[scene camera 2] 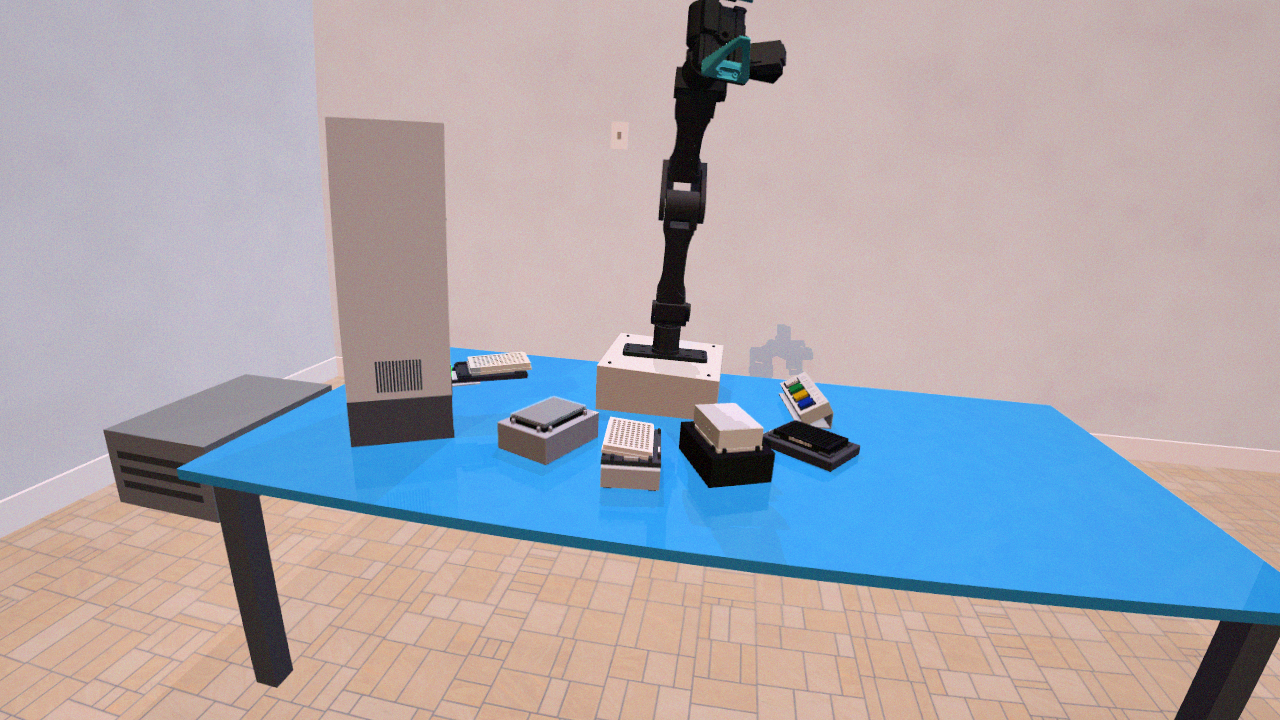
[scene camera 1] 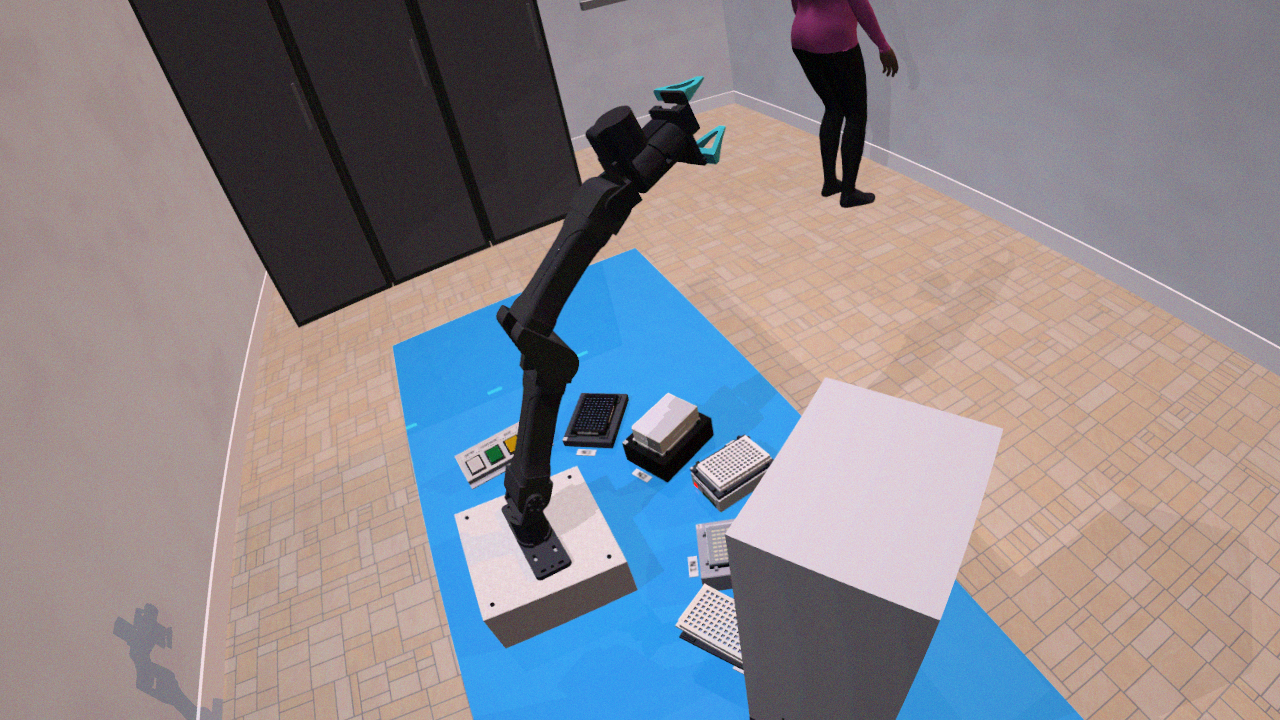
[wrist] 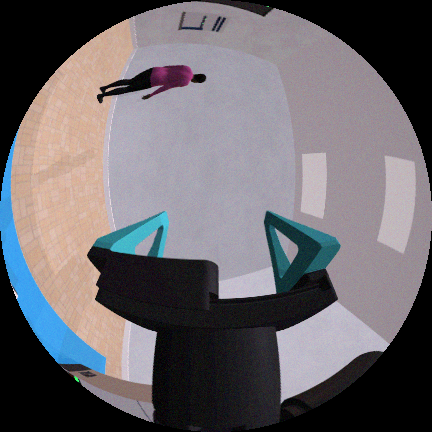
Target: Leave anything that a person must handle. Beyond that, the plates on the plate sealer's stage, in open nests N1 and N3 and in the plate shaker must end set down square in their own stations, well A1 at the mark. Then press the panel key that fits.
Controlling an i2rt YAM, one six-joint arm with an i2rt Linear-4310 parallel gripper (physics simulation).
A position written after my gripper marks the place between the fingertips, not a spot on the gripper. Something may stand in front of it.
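There is a button box (scene camera 1: 486, 460) here, and scene camera 2 gives me a view of the box as well (scene camera 2: 805, 402). As for my gripper (scene camera 1: 712, 102), it is open and holds nothing; the wrist view shows the gripper (wrist: 215, 216) too.
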